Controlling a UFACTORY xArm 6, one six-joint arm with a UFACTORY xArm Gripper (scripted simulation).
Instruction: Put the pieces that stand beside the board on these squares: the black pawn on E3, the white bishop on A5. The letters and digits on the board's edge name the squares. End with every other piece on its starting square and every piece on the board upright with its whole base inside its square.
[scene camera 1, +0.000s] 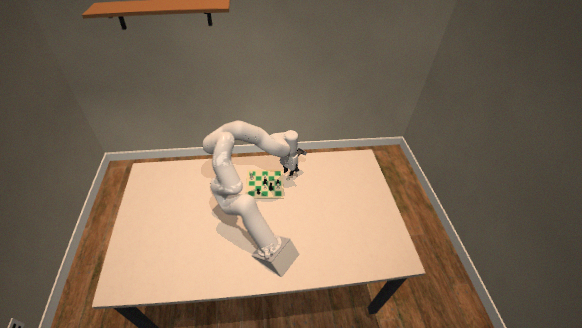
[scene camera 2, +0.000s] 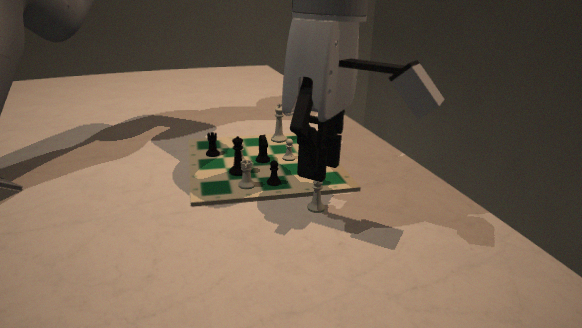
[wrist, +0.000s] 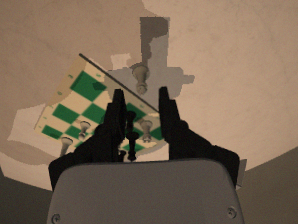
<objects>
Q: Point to a chessboard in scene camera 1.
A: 272, 176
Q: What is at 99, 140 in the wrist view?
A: My gripper.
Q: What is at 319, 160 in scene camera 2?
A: My gripper.
</objects>
